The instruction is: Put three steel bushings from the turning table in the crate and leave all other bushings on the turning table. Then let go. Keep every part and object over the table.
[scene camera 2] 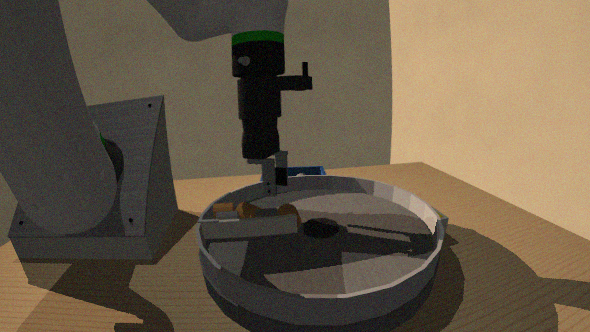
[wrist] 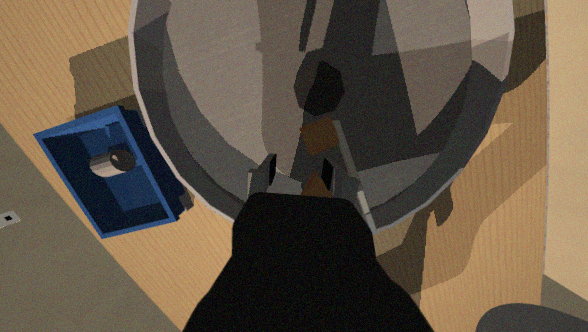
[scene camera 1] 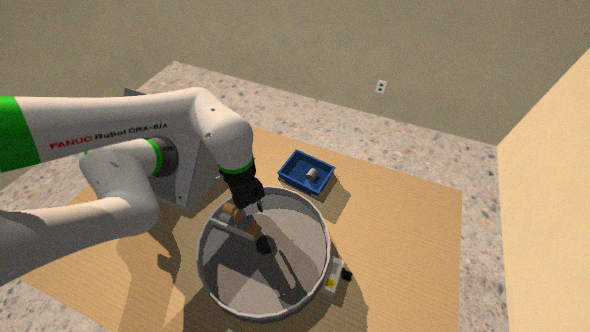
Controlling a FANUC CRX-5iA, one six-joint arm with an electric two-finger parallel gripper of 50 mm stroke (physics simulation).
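Places are measured from the arm's base along level axes (x ahead, y left, z up), in metres.
Pixels of known places: gripper, fingertip midpoint: [scene camera 2: 276, 189] [wrist: 299, 165] [scene camera 1: 253, 214]; arm's base at its link origin: [scene camera 1: 161, 156].
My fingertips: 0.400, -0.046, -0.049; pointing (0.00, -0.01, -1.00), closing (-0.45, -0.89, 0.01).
Ahead of a thing's pixels: the offset from my fingertips to its top centre, as dx, dy, dz. "spot": to the spot under its first point.
One steel bushing @(+0.096, +0.293, -0.070) [scene camera 1: 311, 174] [wrist: 106, 165] lies on its side in the blue crate @(+0.072, +0.289, -0.063) [scene camera 1: 296, 185] [scene camera 2: 312, 171] [wrist: 140, 228]. On the grey turning table [scene camera 1: 270, 317] [scene camera 2: 320, 311] [wrist: 215, 65], copper-coloured bushings @(+0.016, -0.034, -0.022) [scene camera 1: 230, 209] [scene camera 2: 288, 213] [wrist: 320, 136] and steel bushings [scene camera 1: 226, 218] [scene camera 2: 267, 212] lie clustered behind a straight guide bar. My gripper [scene camera 1: 254, 212] [scene camera 2: 276, 186] [wrist: 299, 165] is open and empty, pointing down low over the cluster, fingertips a little above the bushings. The fingers and the gripper's body hide part of the cluster in the wrist view.
The guide bar @(spot: -0.047, -0.061, -0.027) [scene camera 1: 232, 228] [scene camera 2: 250, 228] [wrist: 346, 147] runs from the turning table's raised rim towards its dark hub @(+0.069, -0.056, -0.052) [scene camera 1: 266, 245] [scene camera 2: 321, 228] [wrist: 320, 89]. A control box @(+0.303, -0.050, -0.055) [scene camera 1: 334, 277] sits against the outside of the rim. The crate stands beside the turning table.
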